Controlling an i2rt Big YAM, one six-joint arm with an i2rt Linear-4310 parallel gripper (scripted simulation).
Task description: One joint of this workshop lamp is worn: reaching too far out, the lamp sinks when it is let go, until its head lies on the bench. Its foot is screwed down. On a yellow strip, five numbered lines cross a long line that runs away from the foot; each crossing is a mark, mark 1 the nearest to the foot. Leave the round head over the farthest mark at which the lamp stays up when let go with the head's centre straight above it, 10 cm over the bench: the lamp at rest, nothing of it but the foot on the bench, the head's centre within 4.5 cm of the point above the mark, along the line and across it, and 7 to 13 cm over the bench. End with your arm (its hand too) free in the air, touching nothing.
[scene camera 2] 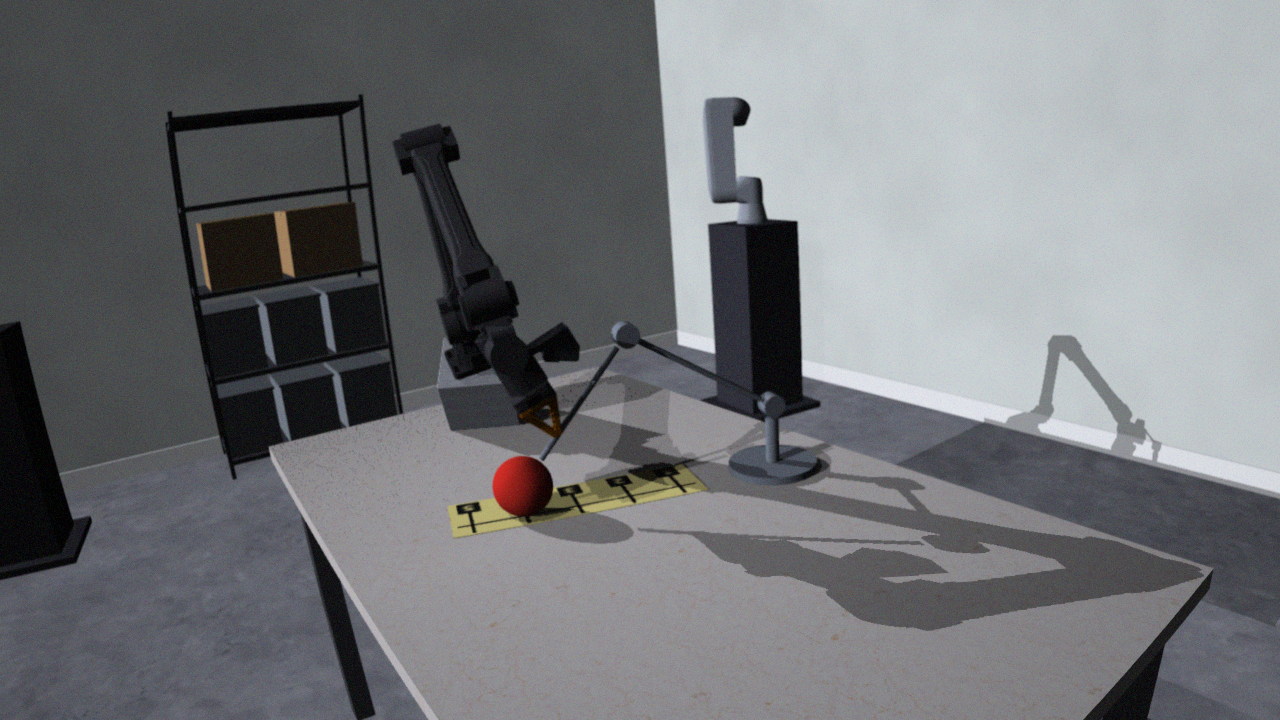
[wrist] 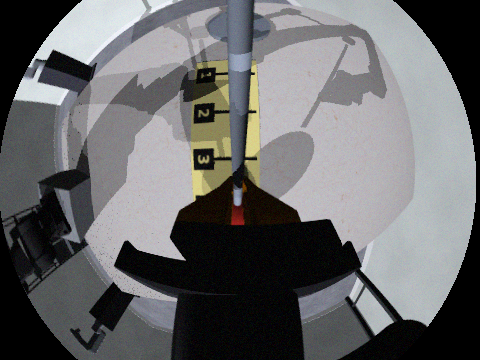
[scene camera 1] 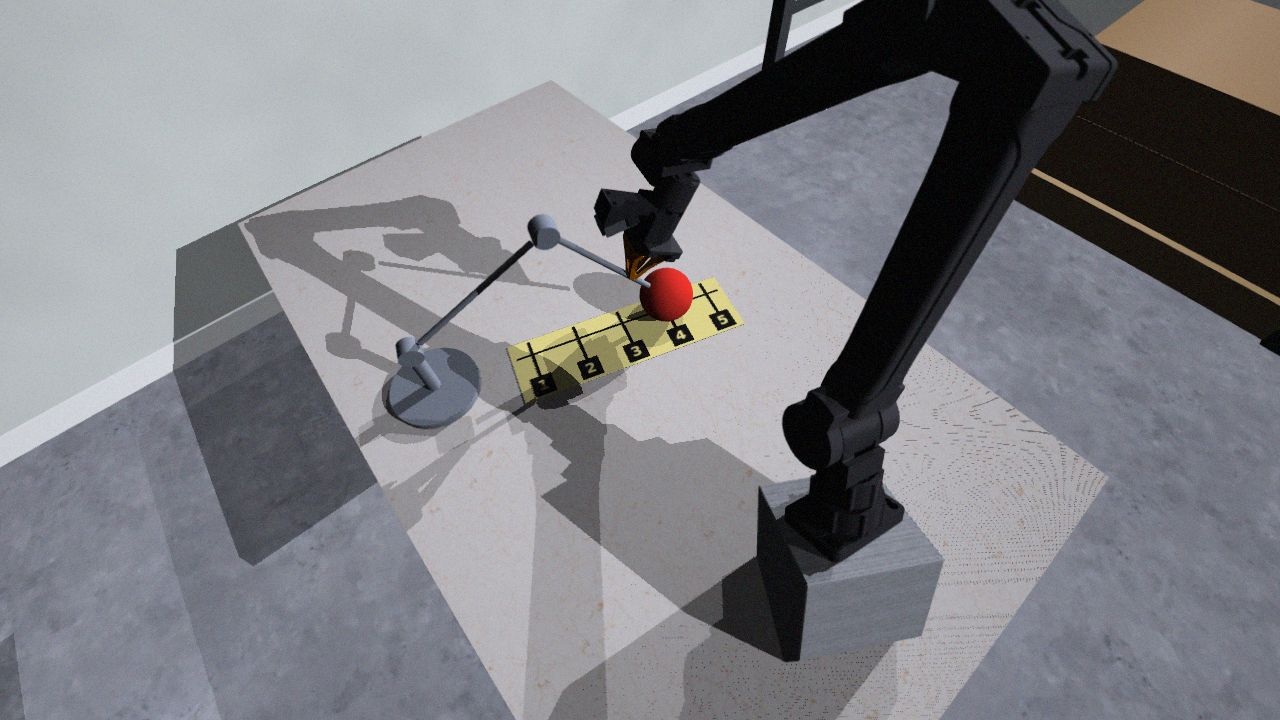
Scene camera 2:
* gripper: 558, 435
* yellow strip: 483, 516
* lamp foot: 781, 464
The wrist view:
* gripper: 237, 181
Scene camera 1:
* gripper: 630, 277
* yellow strip: 551, 363
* lamp foot: 425, 397
